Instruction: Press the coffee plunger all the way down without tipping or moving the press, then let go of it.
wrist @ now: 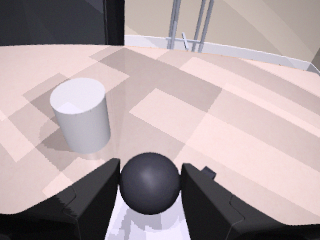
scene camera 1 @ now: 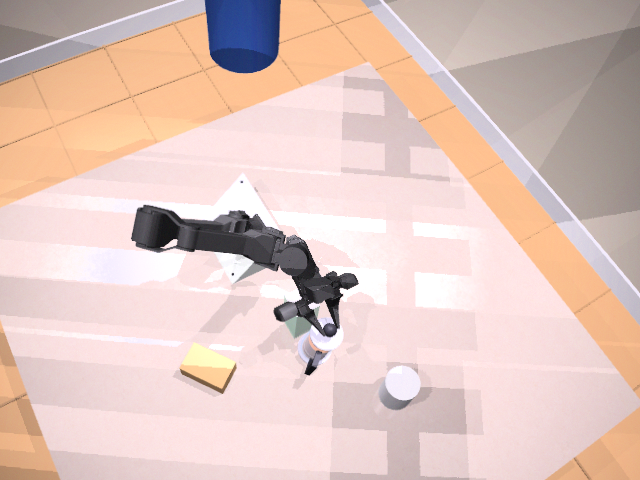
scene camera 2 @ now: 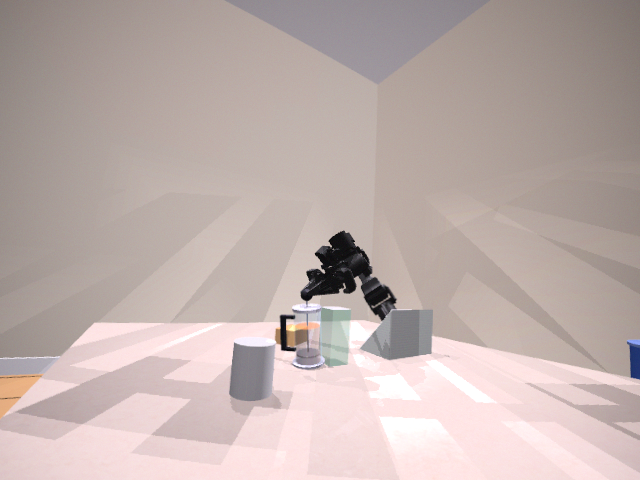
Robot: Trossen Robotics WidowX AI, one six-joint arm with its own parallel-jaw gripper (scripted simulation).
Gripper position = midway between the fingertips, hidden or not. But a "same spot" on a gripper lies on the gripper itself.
Labels:
gripper: wrist 150,168; scene camera 1; scene camera 2
white cylinder: wrist; scene camera 1 400,386; scene camera 2
same spot on white cylinder: (wrist: pixel 80 105) = (scene camera 2: pixel 265 339)
same spot on gripper: (scene camera 1: pixel 303 309) = (scene camera 2: pixel 317 273)

